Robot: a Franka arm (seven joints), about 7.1 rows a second.
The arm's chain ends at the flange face. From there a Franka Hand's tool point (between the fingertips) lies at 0.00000 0.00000 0.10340 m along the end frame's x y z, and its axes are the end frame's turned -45 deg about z.
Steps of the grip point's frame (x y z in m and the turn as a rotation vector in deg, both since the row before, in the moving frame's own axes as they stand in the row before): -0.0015 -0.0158 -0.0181 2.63 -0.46 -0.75; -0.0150 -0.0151 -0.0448 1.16 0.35 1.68; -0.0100 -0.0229 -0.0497 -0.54 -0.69 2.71; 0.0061 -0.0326 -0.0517 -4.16 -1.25 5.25; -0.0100 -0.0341 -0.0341 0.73 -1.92 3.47; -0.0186 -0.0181 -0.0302 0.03 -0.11 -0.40
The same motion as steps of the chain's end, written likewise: -0.0083 -0.0074 -0.0180 1.53 -2.18 -0.75; -0.0203 0.0019 -0.0448 1.07 -0.57 1.68; -0.0230 -0.0107 -0.0497 -0.87 -0.11 2.71; -0.0221 -0.0344 -0.0514 -3.83 2.06 5.25; -0.0278 -0.0185 -0.0340 -0.84 -1.87 3.47; -0.0258 0.0003 -0.0302 -0.06 -0.10 -0.40
